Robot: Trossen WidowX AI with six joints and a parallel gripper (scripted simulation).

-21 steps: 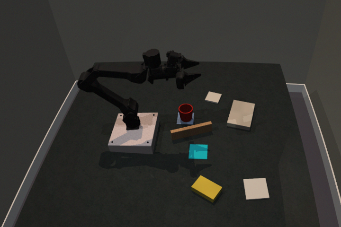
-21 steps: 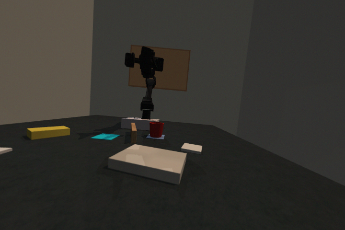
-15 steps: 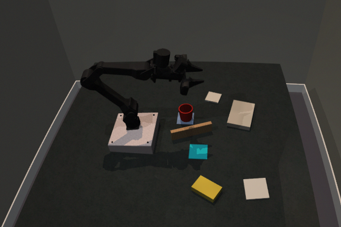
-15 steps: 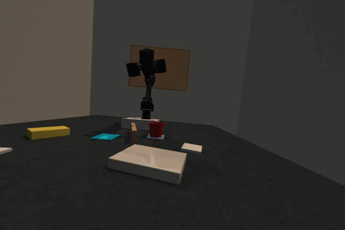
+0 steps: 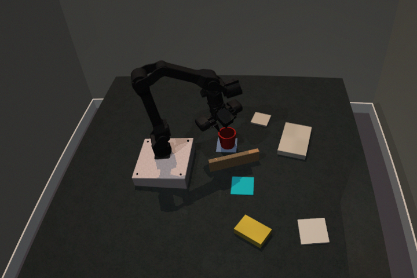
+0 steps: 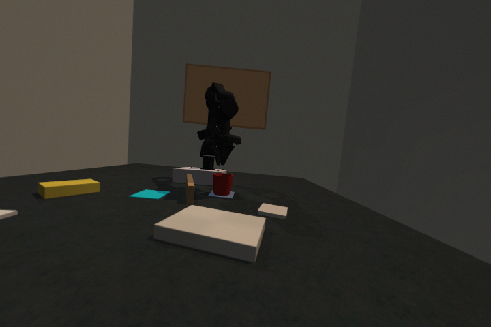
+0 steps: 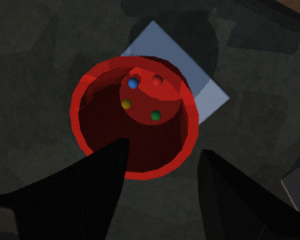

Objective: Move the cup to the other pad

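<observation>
Now: gripper tip 70 mm above the red cup, 20 mm short of it and 10 mm to the right of it. Also, from my gripper tip: pale blue pad (110 mm below, 10 mm to the left, 10 mm ahead); then yellow block (420 mm to the right, 100 mm ahead, 90 mm below); then wooden block (100 mm to the right, 90 mm below, 40 mm ahead).
</observation>
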